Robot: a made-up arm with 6 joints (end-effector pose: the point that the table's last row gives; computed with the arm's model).
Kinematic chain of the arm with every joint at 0, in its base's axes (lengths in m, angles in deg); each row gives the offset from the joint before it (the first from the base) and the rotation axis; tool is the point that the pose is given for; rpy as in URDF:
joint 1: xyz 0 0 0.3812 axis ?
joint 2: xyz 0 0 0 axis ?
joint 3: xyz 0.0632 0 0.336 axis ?
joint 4: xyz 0.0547 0 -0.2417 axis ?
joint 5: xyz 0 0 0 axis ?
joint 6: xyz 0.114 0 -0.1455 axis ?
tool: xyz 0 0 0 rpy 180 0 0
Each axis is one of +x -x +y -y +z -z.
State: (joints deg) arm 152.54 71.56 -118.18 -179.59 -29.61 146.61
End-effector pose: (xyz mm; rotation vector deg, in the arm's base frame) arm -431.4 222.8 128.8 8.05 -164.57 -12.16
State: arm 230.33 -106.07 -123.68 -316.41 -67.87 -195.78
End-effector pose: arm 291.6 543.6 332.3 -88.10 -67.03 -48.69
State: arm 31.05 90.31 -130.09 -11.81 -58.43 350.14
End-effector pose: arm 543.5 371.1 296.6 -94.35 -52.98 -120.84
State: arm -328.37 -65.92 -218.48 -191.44 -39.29 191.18
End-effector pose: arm -479.0 -337.0 624.1 78.48 28.96 -121.87
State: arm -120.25 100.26 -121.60 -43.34 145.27 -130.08
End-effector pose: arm -265.3 -214.3 58.1 -51.49 -9.58 -20.60
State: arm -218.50 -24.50 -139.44 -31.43 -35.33 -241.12
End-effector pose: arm 97.6 -195.7 1053.1 21.60 -9.97 50.82
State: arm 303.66 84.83 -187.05 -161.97 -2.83 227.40
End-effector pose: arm 433.5 -583.4 370.2 -55.23 97.06 -131.49
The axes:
joint 1: +z
joint 2: +y
joint 3: +y
joint 4: -z
joint 5: +y
joint 6: -z

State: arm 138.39 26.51 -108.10 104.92 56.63 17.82
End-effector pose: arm -508.2 375.3 661.8 -82.96 -57.80 107.11
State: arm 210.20 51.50 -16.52 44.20 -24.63 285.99
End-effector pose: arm -279.3 -30.0 174.6 -86.99 135.91 23.46
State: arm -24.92 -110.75 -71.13 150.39 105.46 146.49
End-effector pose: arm -463.1 308.1 627.2 -113.83 20.40 60.78
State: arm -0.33 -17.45 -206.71 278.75 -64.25 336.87
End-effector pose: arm -239.3 179.9 808.5 -79.33 -1.31 38.57
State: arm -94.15 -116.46 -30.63 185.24 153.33 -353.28
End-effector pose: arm 15.6 426.2 545.0 -94.56 -86.88 -51.00
